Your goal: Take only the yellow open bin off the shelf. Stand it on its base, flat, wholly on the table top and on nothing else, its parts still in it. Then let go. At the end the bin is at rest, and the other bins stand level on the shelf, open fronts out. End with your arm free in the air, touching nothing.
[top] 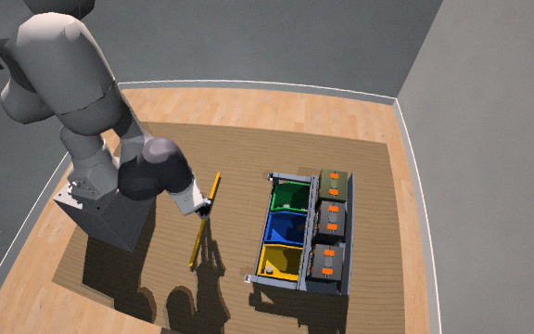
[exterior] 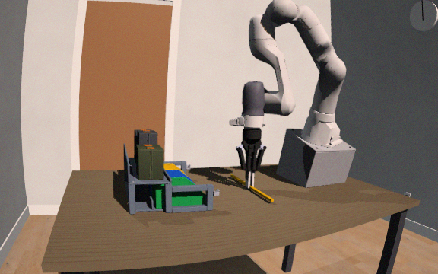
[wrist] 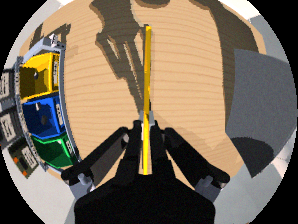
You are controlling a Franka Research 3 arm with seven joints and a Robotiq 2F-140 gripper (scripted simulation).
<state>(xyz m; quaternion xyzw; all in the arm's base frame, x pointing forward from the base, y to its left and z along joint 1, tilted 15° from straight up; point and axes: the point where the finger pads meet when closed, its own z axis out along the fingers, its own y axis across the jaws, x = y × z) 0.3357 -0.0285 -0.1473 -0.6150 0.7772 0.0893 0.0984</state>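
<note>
The yellow open bin is 280 mm ahead of my hand and 180 mm to the right of it. From my hand the other things lie so: blue bin 310 mm ahead, 70 mm to the right; yellow rail 30 mm below; green bin 330 mm ahead, 30 mm to the left.
</note>
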